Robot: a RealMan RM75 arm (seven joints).
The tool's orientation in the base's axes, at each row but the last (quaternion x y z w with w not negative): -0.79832 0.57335 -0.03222 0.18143; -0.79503 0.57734 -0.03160 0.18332; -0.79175 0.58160 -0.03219 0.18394; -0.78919 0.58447 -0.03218 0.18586; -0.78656 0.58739 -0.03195 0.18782; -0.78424 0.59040 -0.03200 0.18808; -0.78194 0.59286 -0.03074 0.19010; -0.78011 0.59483 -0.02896 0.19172; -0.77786 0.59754 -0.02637 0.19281; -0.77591 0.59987 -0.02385 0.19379
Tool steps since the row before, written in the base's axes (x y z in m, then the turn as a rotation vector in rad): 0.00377 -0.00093 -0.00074 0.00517 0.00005 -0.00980; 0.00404 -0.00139 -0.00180 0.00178 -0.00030 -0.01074; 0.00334 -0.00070 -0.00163 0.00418 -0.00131 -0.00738; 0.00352 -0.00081 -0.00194 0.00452 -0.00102 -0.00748; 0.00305 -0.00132 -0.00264 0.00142 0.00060 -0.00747; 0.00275 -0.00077 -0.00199 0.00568 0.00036 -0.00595; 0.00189 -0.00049 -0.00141 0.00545 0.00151 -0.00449; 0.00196 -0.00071 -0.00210 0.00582 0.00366 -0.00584; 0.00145 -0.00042 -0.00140 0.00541 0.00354 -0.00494; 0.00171 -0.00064 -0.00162 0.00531 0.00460 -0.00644
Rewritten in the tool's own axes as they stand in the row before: 0.00226 -0.00291 0.00143 0.00325 -0.00149 0.01049; 0.00292 -0.00270 0.00238 0.00260 0.00199 0.01039; 0.00199 -0.00232 0.00222 0.00377 -0.00104 0.00764; 0.00219 -0.00236 0.00254 0.00362 -0.00139 0.00790; 0.00262 -0.00159 0.00293 0.00115 0.00105 0.00747; 0.00189 -0.00167 0.00240 0.00239 -0.00329 0.00716; 0.00127 -0.00115 0.00169 0.00099 -0.00383 0.00604; 0.00162 -0.00094 0.00229 -0.00068 -0.00419 0.00796; 0.00107 -0.00078 0.00157 -0.00085 -0.00409 0.00698; 0.00140 -0.00091 0.00178 -0.00158 -0.00372 0.00863
